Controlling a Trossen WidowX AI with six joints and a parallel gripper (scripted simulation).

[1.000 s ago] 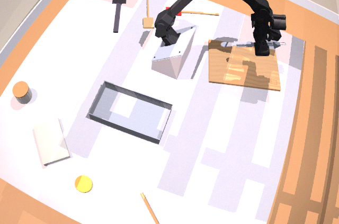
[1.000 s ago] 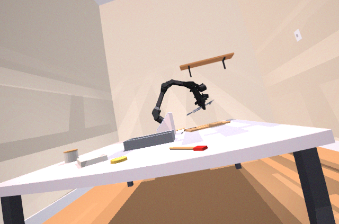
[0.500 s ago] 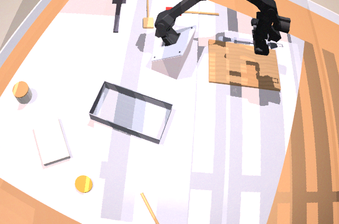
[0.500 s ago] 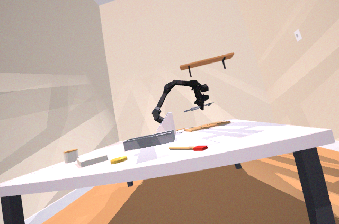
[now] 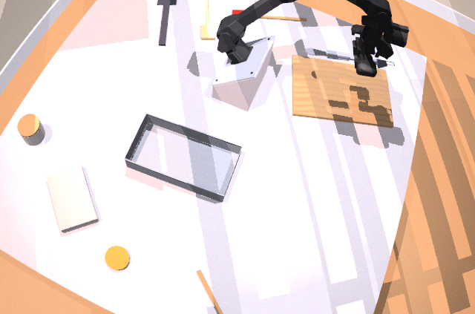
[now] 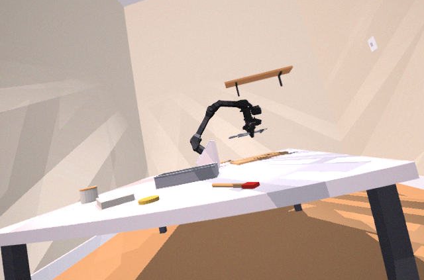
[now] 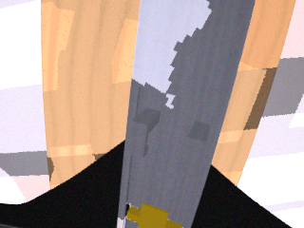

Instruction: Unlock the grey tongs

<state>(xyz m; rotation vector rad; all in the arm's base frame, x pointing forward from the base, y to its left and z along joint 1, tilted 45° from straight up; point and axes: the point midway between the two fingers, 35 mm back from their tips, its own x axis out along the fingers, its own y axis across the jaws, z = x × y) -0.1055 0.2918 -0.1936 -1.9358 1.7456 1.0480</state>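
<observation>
The wooden board lies 150 mm below my gripper tip. Also, from my gripper tip: yellow lock piece (40 mm above); roasting tin (450 mm ahead, 380 mm to the right, 130 mm below); red spatula (370 mm to the right, 190 mm behind, 150 mm below).
</observation>
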